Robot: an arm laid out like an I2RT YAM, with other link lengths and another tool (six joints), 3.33 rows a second.
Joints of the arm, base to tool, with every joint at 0 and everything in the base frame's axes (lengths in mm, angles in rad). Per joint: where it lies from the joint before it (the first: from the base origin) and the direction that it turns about. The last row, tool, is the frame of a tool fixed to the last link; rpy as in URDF.
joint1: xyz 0 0 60.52 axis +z
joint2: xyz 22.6 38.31 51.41 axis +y
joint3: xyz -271.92 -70.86 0 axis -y
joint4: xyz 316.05 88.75 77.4 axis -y
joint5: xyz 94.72 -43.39 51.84 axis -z
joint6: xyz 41.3 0 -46.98 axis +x
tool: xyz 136 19 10 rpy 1.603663 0.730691 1.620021
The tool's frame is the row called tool.
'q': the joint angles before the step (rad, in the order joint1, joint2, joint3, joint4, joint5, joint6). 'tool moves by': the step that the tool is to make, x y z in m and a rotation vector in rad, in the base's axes. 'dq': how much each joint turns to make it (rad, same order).
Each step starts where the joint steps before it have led.
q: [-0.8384, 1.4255, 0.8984, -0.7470, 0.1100, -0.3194]
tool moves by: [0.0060, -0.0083, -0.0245, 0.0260, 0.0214, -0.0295]
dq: [0.0006, 0.1013, 0.0228, 0.0415, 0.0068, 0.0296]
